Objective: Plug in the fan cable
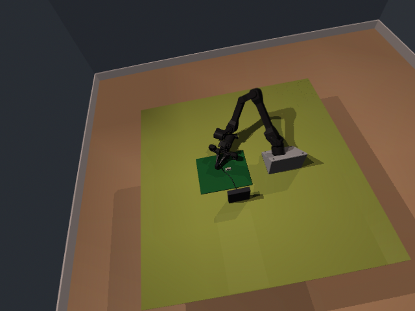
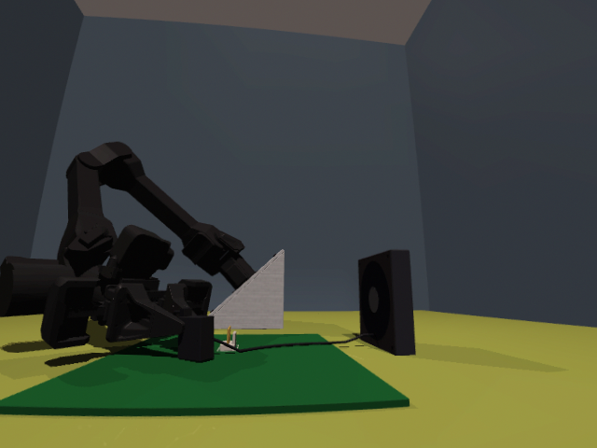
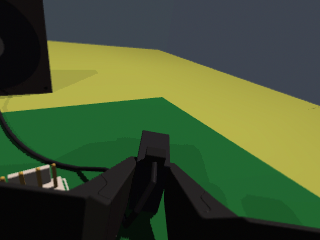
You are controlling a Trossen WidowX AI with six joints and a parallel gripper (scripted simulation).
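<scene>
My gripper tip is now 10 mm to the right of the black plug and 10 mm above it. The rest, counted from my gripper tip: black fan 100 mm behind, 210 mm to the left, 30 mm above; green board 30 mm behind, 40 mm to the left, 50 mm below; white four-pin header 60 mm behind, 20 mm to the left, 30 mm below.
</scene>
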